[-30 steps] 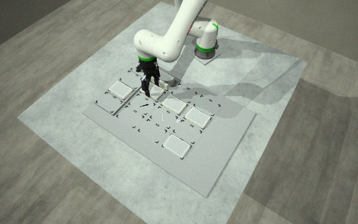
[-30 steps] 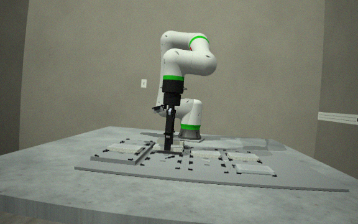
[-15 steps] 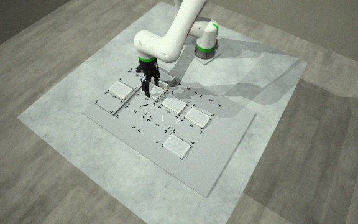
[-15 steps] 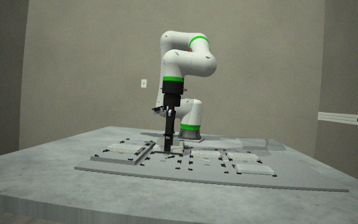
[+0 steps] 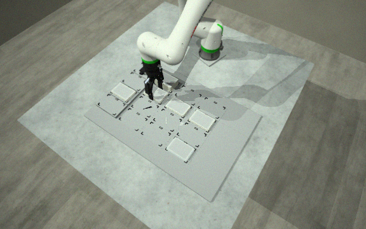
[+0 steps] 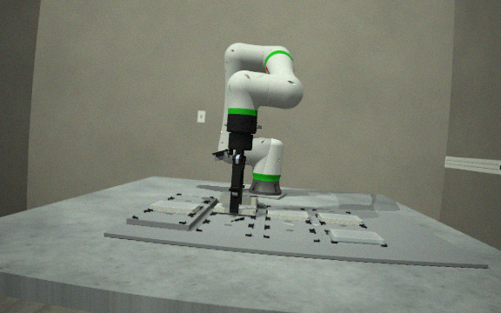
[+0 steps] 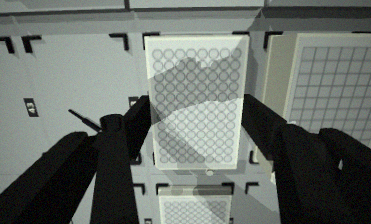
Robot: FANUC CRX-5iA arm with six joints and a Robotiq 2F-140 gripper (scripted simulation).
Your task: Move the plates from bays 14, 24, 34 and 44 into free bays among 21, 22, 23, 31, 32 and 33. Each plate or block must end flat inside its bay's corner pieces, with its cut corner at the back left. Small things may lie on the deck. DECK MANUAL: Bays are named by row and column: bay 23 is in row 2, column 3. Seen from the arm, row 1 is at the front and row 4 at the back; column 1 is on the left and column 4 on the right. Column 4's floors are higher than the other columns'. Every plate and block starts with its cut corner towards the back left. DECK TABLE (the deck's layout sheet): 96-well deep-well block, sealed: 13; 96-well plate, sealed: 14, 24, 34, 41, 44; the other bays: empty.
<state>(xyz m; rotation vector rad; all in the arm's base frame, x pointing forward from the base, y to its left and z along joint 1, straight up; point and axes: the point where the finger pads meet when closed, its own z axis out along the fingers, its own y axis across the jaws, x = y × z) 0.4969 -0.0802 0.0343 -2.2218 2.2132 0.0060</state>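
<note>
The sealed deep-well block lies 11 cm behind my hand and 1 cm below it. Round my hand: plate: 21 cm ahead, 33 cm to the left, 3 cm below; then white tip: 11 cm ahead, 16 cm to the left, 3 cm below; then thin black stick: 11 cm ahead, 2 cm to the left, 3 cm below.
</note>
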